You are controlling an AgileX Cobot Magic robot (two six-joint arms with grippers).
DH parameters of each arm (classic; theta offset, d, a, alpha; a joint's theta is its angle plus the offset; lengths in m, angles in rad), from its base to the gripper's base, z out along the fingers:
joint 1: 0 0.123 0 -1.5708
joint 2: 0.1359 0 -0.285 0
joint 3: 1.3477 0 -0.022 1.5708
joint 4: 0 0.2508 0 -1.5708
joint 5: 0 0 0.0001 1.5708
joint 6: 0 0.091 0 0
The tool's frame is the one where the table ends.
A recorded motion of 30 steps. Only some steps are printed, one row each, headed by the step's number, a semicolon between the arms.
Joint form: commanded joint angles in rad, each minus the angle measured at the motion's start. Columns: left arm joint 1, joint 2, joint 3, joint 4, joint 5, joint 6; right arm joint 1, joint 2, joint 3, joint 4, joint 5, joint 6.
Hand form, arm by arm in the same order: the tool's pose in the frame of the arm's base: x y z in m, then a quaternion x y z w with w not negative. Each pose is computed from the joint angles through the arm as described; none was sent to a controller.
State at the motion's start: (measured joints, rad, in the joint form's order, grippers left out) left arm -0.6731 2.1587 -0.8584 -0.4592 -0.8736 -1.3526; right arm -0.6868 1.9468 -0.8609 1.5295 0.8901 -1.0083
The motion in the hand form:
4: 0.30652 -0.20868 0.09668 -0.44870 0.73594 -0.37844 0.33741; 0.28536 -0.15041 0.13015 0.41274 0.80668 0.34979 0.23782
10: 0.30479 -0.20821 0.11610 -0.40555 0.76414 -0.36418 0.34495; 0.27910 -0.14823 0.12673 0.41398 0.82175 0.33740 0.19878
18: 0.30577 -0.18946 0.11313 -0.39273 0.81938 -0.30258 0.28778; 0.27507 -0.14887 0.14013 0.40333 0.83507 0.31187 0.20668
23: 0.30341 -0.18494 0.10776 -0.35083 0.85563 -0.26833 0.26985; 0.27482 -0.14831 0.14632 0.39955 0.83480 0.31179 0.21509
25: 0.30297 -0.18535 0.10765 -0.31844 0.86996 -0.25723 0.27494; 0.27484 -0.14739 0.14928 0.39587 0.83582 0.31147 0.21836
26: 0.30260 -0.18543 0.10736 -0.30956 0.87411 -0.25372 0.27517; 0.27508 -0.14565 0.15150 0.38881 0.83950 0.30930 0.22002
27: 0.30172 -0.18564 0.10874 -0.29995 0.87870 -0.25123 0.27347; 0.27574 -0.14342 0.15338 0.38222 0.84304 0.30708 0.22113
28: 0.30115 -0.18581 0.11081 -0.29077 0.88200 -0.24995 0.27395; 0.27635 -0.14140 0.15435 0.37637 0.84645 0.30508 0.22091
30: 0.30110 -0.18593 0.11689 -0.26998 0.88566 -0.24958 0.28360; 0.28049 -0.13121 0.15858 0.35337 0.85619 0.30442 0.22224
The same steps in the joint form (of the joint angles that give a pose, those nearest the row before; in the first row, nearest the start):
4: -0.0047 -0.1086 0.0047 -0.1104 0.2236 0.2408; -0.0005 -0.0566 0.0032 -0.1584 -0.0783 0.1594
10: 0.0010 -0.1778 0.0047 -0.1196 0.3027 0.3769; -0.0004 -0.0609 0.0032 -0.2818 -0.0815 0.2585
18: 0.0736 -0.2155 0.0048 -0.1201 0.5436 0.4941; -0.0004 -0.1159 0.0032 -0.3540 -0.1051 0.3018
23: 0.0923 -0.2155 0.0047 -0.1204 0.6318 0.6132; -0.0005 -0.1355 0.0032 -0.3521 -0.1011 0.3018
25: 0.0923 -0.2161 0.0030 -0.1203 0.6440 0.6876; 0.0016 -0.1451 0.0032 -0.3539 -0.0990 0.3018
26: 0.0923 -0.2162 0.0029 -0.1205 0.6494 0.7079; 0.0072 -0.1534 0.0032 -0.3616 -0.0990 0.2999
27: 0.0923 -0.2222 0.0029 -0.1203 0.6630 0.7287; 0.0152 -0.1606 0.0032 -0.3685 -0.1008 0.2996
28: 0.0923 -0.2296 0.0029 -0.1204 0.6723 0.7486; 0.0226 -0.1649 0.0032 -0.3758 -0.1026 0.2996
30: 0.0923 -0.2472 0.0029 -0.1203 0.6750 0.7943; 0.0584 -0.1799 0.0032 -0.3828 -0.1041 0.2925

